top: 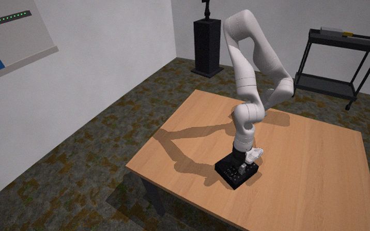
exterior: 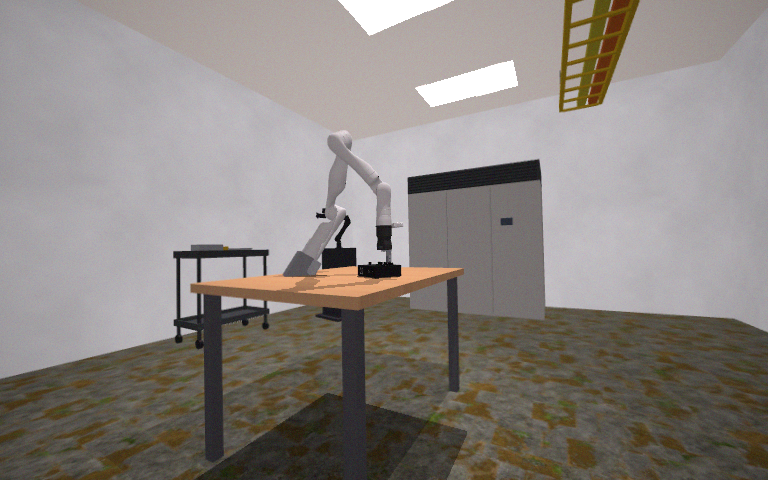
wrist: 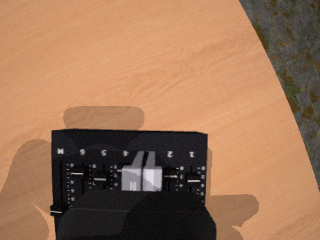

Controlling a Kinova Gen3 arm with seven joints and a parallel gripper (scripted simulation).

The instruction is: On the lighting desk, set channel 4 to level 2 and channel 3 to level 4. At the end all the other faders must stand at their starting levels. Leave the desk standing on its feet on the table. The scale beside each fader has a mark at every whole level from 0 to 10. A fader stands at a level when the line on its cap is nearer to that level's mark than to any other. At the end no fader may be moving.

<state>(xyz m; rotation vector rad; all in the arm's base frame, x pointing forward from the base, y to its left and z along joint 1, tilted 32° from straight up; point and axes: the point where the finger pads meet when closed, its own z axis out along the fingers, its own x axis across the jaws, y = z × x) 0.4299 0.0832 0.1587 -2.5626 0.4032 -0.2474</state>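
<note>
The channel 3 fader lies 20 mm to the right of my hand and 10 mm below it. Also, from my hand: channel 4 fader (20 mm behind, 10 mm below).
</note>
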